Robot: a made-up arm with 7 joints. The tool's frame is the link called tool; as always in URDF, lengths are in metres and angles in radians.
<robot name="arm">
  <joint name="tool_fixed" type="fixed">
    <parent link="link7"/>
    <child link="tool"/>
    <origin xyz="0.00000 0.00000 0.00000" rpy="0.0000 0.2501 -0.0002"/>
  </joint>
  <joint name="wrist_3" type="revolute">
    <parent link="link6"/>
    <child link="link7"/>
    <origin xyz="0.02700 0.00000 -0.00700"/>
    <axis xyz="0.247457 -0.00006 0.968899"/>
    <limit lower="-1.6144" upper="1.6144"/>
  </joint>
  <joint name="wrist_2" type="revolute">
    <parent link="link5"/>
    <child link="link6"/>
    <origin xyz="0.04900 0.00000 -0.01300"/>
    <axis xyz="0.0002 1 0.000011"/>
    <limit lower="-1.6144" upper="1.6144"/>
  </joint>
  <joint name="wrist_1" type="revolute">
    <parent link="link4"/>
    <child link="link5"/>
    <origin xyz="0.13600 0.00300 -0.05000"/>
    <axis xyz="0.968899 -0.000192 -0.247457"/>
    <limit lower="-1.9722" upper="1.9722"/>
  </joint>
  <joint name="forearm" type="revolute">
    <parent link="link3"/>
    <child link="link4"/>
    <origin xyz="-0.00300 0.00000 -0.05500"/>
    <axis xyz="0.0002 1 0.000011"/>
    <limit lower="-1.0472" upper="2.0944"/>
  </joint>
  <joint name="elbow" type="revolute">
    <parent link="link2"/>
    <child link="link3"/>
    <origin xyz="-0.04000 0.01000 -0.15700"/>
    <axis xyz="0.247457 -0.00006 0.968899"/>
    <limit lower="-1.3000" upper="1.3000"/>
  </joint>
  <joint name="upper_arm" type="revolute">
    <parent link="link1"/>
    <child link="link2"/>
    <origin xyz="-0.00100 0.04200 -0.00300"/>
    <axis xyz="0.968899 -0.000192 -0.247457"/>
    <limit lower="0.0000" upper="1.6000"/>
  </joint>
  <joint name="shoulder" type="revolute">
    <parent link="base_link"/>
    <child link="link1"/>
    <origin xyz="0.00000 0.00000 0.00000"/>
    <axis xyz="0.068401 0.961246 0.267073"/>
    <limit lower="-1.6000" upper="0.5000"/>
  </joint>
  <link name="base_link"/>
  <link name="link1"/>
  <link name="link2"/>
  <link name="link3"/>
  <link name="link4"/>
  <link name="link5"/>
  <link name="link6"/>
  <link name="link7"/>
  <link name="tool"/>
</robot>
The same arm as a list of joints. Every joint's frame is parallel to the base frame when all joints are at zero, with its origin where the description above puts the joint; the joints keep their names.
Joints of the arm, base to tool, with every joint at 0 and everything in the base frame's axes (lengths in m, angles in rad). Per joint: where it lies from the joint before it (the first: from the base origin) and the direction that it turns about. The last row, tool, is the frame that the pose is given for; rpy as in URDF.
shoulder: offset 0 0 0 axis 0.068403 0.961235 0.26711
upper_arm: offset -0.001 0.042 -0.003 axis 0.968889 -0.0002 -0.247497
elbow: offset -0.04 0.01 -0.157 axis 0.247497 -0.0001 0.968889
forearm: offset -0.003 0 -0.055 axis 0.0002 1 0
wrist_1: offset 0.136 0.003 -0.05 axis 0.968889 -0.0002 -0.247497
wrist_2: offset 0.049 0 -0.013 axis 0.0002 1 0
wrist_3: offset 0.027 0 -0.007 axis 0.247497 -0.0001 0.968889
tool: offset 0 0 0 rpy 0 0.2501 -0.0002
Joint limits (rad, base to tool): -1.6..0.5 0..1.6 -1.3..1.3 -1.0472..2.0944 -1.9722..1.9722 -1.6144..1.6144 -1.6144..1.6144

